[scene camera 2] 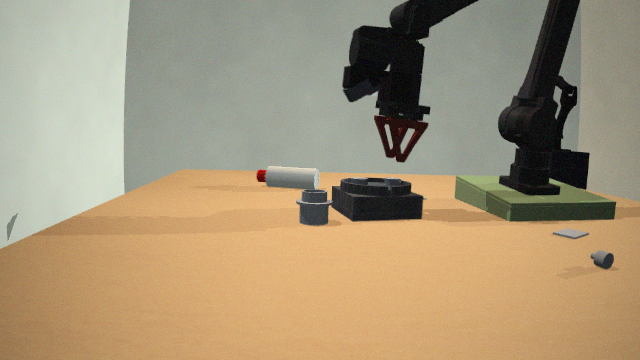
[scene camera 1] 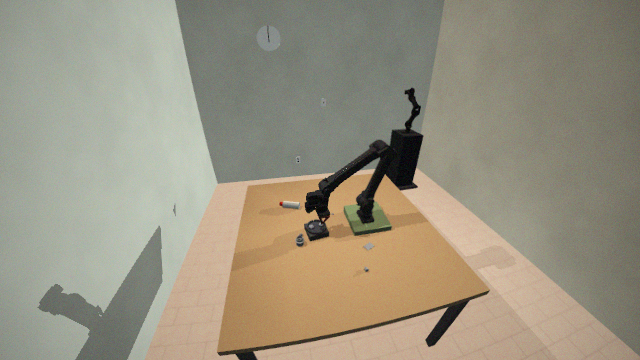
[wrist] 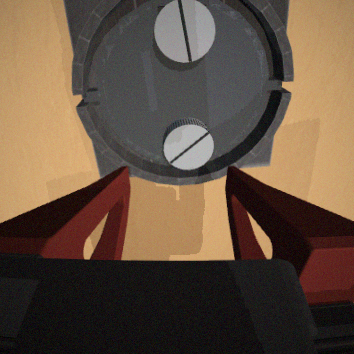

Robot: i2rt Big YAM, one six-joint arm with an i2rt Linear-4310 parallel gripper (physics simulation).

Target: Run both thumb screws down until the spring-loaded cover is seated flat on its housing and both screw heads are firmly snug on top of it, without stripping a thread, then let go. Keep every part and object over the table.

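Frame: origin at the arm's base, x right, y down, z ahead, level; centimetres.
Seen in the pictures: gripper, fingertip midpoint: (scene camera 2: 395,159) (scene camera 1: 321,220) (wrist: 177,176); arm's base at its link origin: (scene camera 2: 528,188) (scene camera 1: 365,216).
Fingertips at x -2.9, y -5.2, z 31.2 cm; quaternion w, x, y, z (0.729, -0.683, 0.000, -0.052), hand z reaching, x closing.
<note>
Pixels of each thing's top centre, then the offset from my fingertips to it. "spot": a spot on its surface instead.
- black housing at its top centre: (wrist: 185,91) (scene camera 2: 376,181) (scene camera 1: 316,225) dx +0.5, dy +4.0, dz +3.1 cm
- far screw head at a spot on its surface: (wrist: 185,31) spot: dx +0.2, dy +3.3, dz +6.3 cm
- grey flanged cylinder at its top centre: (scene camera 2: 314,190) (scene camera 1: 299,238) dx -7.0, dy +4.6, dz +14.9 cm
- white bottle at its top centre: (scene camera 2: 287,167) (scene camera 1: 289,202) dx +30.9, dy +4.6, dz +17.1 cm
- thin grey plate at its top centre: (scene camera 2: 571,232) (scene camera 1: 368,246) dx -18.8, dy +9.3, dz -24.9 cm
- small grey knob at its top centre: (scene camera 2: 601,250) (scene camera 1: 366,267) dx -33.8, dy +7.6, dz -16.5 cm
The black housing (scene camera 1: 319,236) (scene camera 2: 387,207) (wrist: 260,159) stands on the table with a raised ring around its round dark cover (wrist: 125,75). Two pale slotted screw heads are on the cover. The near screw head (wrist: 188,147) has a diagonal slot and shows a knurled side. The far screw head (wrist: 185,31) has a steeper slot and looks larger. Whether the cover lies flat is hard to tell. My gripper (scene camera 1: 324,220) (scene camera 2: 396,158) (wrist: 177,176) is partly open and empty, pointing down above the housing. In the wrist view its fingertips lie either side of and slightly below the near screw head.
A grey flanged cylinder (scene camera 1: 299,241) (scene camera 2: 314,213) stands close beside the housing. A white bottle (scene camera 1: 291,205) (scene camera 2: 292,177) with a red cap lies behind. A thin grey plate (scene camera 1: 368,246) (scene camera 2: 570,233) and a small grey knob (scene camera 1: 366,269) (scene camera 2: 604,259) lie at the right, near the arm's green base (scene camera 1: 357,228) (scene camera 2: 560,210).
</note>
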